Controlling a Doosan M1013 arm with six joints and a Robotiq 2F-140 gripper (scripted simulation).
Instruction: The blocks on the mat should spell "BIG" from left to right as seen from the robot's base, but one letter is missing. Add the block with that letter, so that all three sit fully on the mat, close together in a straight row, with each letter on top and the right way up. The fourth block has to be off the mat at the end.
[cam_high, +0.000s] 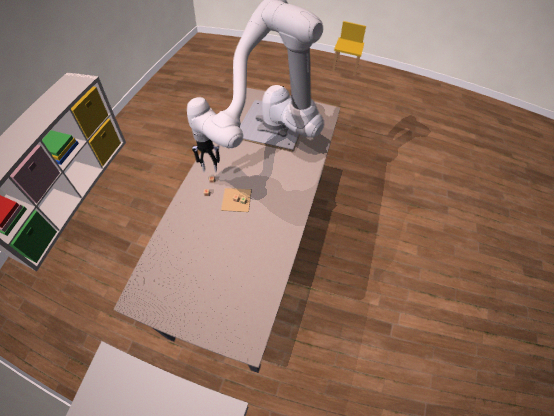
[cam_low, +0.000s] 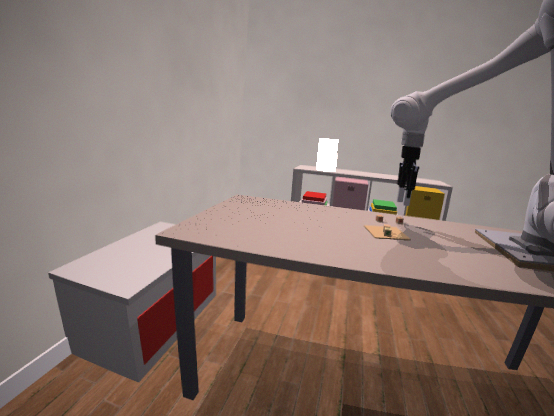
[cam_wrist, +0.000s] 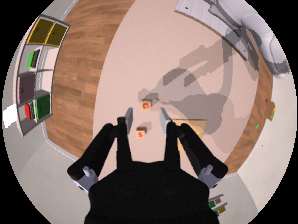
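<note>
The block is 9 cm ahead of my hand, 1 cm to the left of it and 11 cm below it.
</note>
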